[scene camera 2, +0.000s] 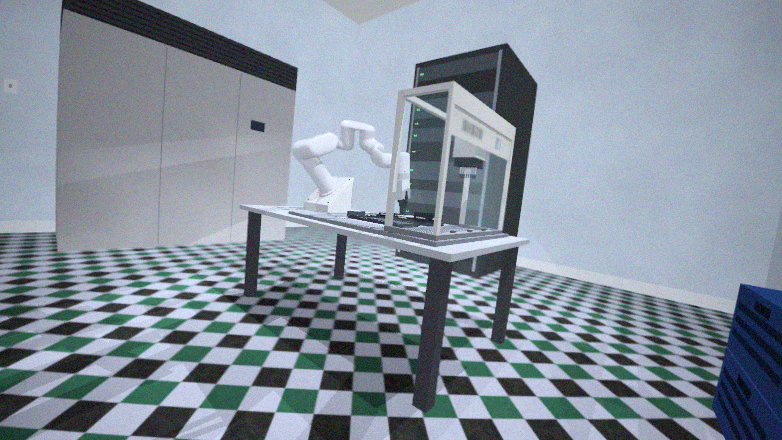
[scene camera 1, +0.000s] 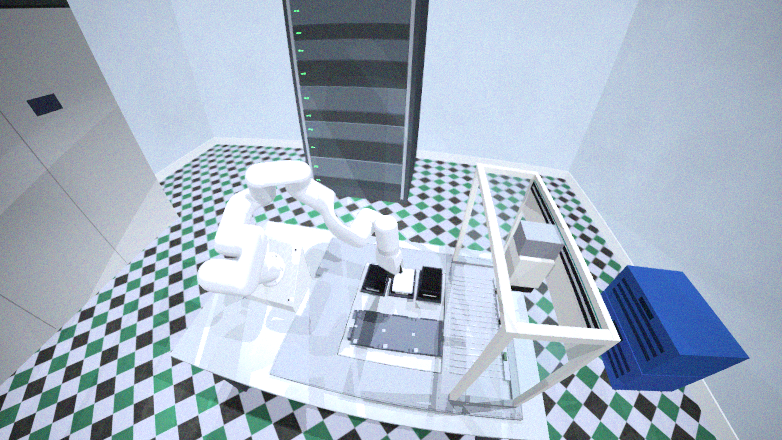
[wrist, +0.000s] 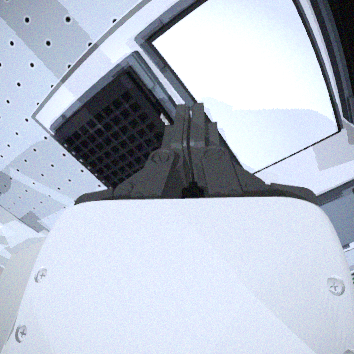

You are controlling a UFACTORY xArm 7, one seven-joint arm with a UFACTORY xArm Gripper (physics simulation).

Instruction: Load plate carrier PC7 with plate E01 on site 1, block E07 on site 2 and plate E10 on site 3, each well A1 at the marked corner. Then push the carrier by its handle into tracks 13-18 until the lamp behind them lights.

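Seen in the pictures: gripper, fingertip midpoint: (scene camera 2: 402,213) (scene camera 1: 391,275) (wrist: 192,122); arm's base, origin of the base link: (scene camera 2: 329,189) (scene camera 1: 270,268).
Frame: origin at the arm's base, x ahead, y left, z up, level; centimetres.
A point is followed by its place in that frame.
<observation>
A black gridded plate (scene camera 1: 374,280) @(x 38.3, y 7.5, z -9.7 cm) (wrist: 112,132) @(x 39.4, y 12.5, z -9.8 cm), a white plate (scene camera 1: 403,281) @(x 49.8, y 8.1, z -9.2 cm) (wrist: 245,75) @(x 49.3, y 10.2, z -9.2 cm) and a black block or plate (scene camera 1: 430,283) @(x 60.2, y 6.5, z -7.0 cm) stand side by side in a row of nests; their labels cannot be read. My gripper (scene camera 1: 400,270) @(x 45.0, y 9.9, z -8.5 cm) (scene camera 2: 403,211) @(x 45.0, y 9.9, z -8.5 cm) (wrist: 192,122) @(x 45.0, y 9.9, z -8.5 cm) is shut with nothing between the fingers. It points down over the row, and in the wrist view its tips overlap the near left edge of the white plate. The flat dark grey carrier (scene camera 1: 396,339) @(x 49.1, y -15.7, z -10.7 cm) lies in front of the row with nothing standing on it. The striped track deck (scene camera 1: 473,306) @(x 77.7, y 0.4, z -11.7 cm) lies to the right.
A cream frame (scene camera 1: 493,235) @(x 68.5, y -11.2, z 36.1 cm) (scene camera 2: 445,158) @(x 87.5, y -35.6, z 13.3 cm) with posts and a top beam stands over the tracks. A grey and white pipetting head (scene camera 1: 538,246) @(x 81.7, y -9.7, z 32.3 cm) (scene camera 2: 468,162) hangs inside it. A dark rack cabinet (scene camera 1: 416,109) (scene camera 2: 516,98) stands behind the table, and a blue crate (scene camera 1: 678,322) (scene camera 2: 751,355) to the right.
</observation>
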